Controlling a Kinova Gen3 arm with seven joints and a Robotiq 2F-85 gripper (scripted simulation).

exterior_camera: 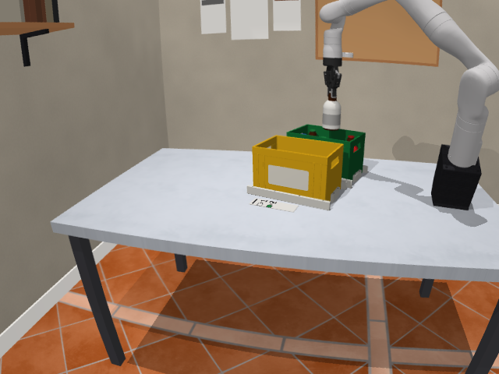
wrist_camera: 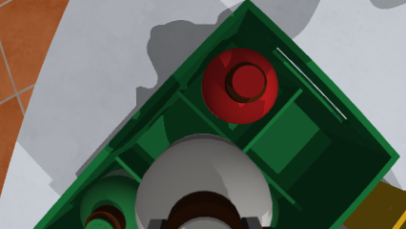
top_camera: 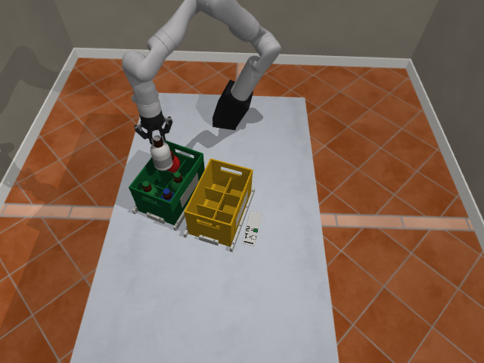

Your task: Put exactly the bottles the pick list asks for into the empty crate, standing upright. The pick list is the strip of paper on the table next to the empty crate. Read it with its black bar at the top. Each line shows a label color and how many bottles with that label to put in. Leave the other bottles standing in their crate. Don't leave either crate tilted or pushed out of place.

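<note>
Right now my hand is 70 mm above the white-label bottle. The rest, counted from my hand: green crate (10 mm ahead, 20 mm to the left, 250 mm below); blue-label bottle (110 mm ahead, 30 mm to the left, 250 mm below); red-label bottle (90 mm behind, 250 mm below).
</note>
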